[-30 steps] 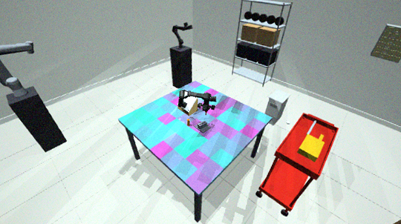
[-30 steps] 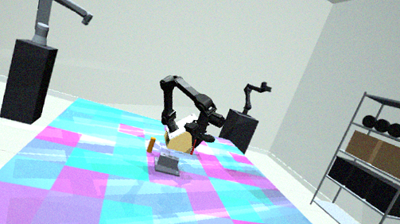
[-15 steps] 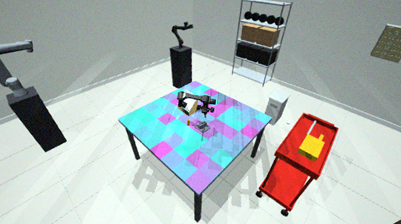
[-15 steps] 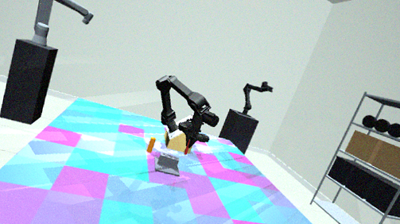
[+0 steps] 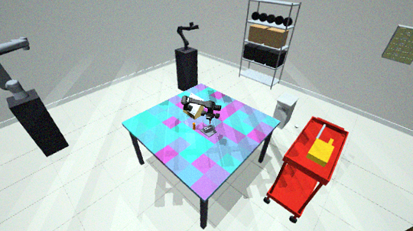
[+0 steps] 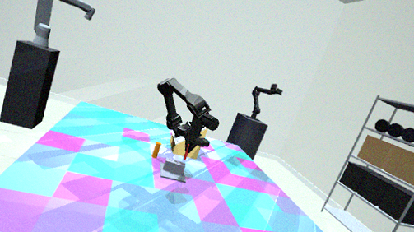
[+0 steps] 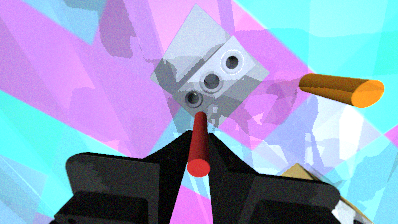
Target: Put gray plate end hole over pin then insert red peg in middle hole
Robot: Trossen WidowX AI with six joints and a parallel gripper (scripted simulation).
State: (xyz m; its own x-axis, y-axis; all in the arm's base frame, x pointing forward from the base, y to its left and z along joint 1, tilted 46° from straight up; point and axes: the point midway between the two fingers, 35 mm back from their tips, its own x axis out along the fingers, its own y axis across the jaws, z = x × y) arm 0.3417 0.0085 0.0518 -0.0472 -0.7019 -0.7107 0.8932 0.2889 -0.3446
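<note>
Right now the gray plate is 70 mm below my gripper tip, 40 mm to the right of it and 10 mm ahead of it. Round my gripper tip: short orange cylinder (120 mm to the right, 120 mm behind, 70 mm below); gray base (110 mm below, 20 mm to the right, 20 mm ahead); red peg (right at my gripper tip).
</note>
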